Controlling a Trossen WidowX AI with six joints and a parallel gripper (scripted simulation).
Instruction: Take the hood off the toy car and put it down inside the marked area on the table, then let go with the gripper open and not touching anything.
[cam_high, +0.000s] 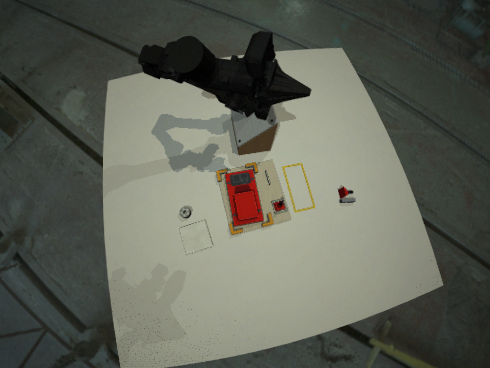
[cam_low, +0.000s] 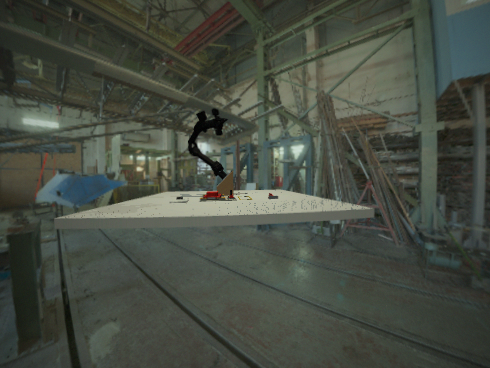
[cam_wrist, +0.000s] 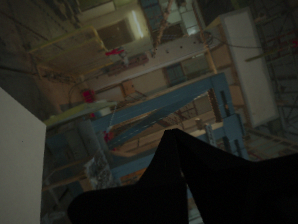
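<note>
Now: the red hood 510 mm below my gripper tip, 110 mm to the right of it and 40 mm ahead of it.
</note>
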